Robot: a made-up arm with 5 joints. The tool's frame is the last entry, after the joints.
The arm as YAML. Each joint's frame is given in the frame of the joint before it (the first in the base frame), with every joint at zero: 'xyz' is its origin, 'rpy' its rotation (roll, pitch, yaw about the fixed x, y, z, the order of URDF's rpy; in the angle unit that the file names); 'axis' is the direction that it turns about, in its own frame. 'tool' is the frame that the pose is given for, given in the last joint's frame.
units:
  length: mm
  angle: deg
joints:
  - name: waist
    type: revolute
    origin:
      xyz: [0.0, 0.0, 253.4]
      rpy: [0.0, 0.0, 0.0]
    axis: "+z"
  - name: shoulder
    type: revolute
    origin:
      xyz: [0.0, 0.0, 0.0]
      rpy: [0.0, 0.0, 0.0]
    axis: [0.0, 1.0, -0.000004]
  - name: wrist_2
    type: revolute
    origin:
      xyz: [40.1, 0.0, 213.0]
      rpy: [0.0, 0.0, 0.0]
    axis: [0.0, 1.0, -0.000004]
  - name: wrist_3
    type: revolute
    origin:
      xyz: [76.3, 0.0, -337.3]
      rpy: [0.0, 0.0, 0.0]
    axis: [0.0, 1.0, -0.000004]
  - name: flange
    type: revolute
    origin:
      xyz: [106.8, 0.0, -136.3]
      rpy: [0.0, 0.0, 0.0]
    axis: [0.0, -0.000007, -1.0]
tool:
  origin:
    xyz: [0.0, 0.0, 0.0]
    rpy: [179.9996, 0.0, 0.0]
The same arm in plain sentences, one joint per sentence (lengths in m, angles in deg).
The arm has five revolute joints in a row. What follows holds with every joint at zero, and every direction is one of the base frame's. Joint 1 is mounted 0.2534 m along +z from the base frame's origin and turns about +z. Joint 2 is mounted at the same point as joint 1 and turns about +y. Joint 3 is mounted 0.0401 m along +x and 0.213 m along +z from joint 2 and turns about +y. Joint 4 is mounted 0.0763 m along +x and 0.3373 m along -z from joint 3 and turns about +y. Joint 5 is mounted 0.1068 m along +x and 0.1363 m along -z from joint 4 and turns about -z. The tool frame, which is the frame that the pose is given for, is mounted at the same point as joint 5; its axes are the base frame's turned by roll 180, pitch 0 and yaw 0 deg (as in URDF: about the fixed x, then y, then z).
